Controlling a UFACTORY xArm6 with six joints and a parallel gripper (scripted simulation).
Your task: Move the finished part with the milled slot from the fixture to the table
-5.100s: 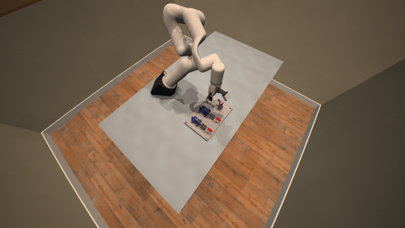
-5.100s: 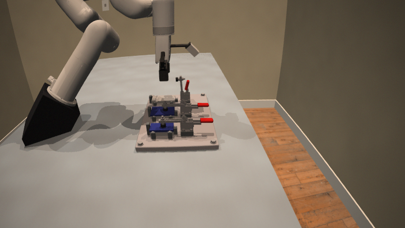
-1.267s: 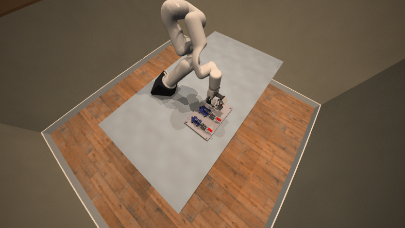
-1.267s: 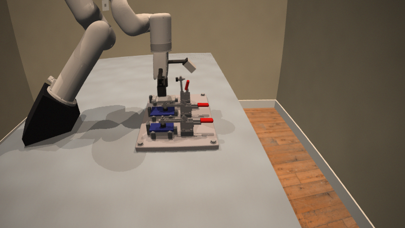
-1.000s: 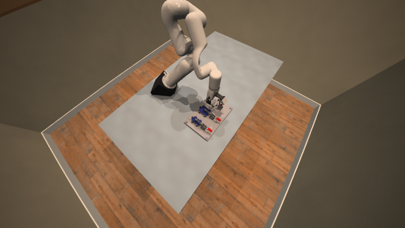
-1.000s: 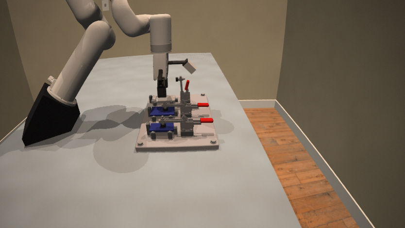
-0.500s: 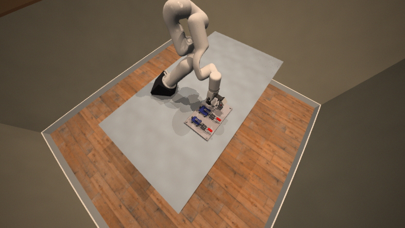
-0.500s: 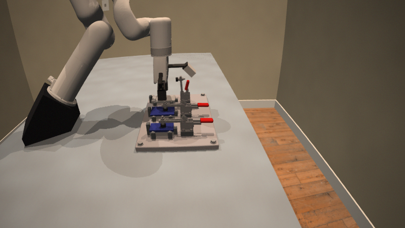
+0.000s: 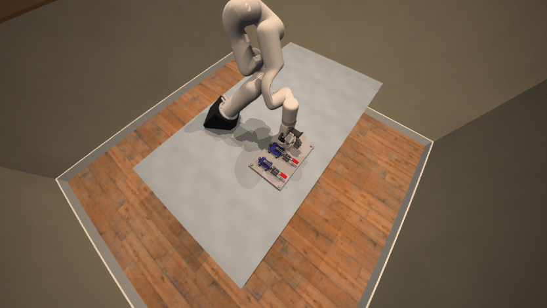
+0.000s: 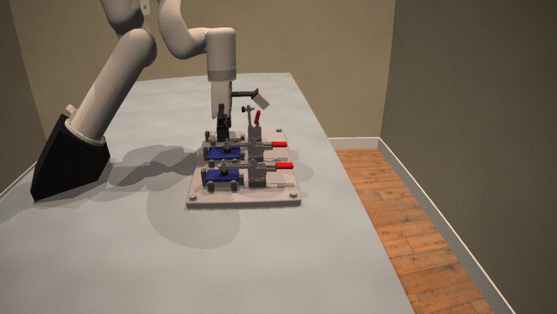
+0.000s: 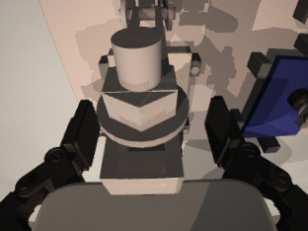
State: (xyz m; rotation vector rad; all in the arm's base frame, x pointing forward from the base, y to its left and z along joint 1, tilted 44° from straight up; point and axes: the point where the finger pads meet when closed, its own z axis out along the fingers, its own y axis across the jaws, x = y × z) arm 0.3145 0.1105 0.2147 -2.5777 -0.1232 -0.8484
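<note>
The finished part is 10 mm behind my hand and 20 mm below it. From my hand the other things lie so: fixture plate 80 mm ahead, 90 mm to the right, 40 mm below.
</note>
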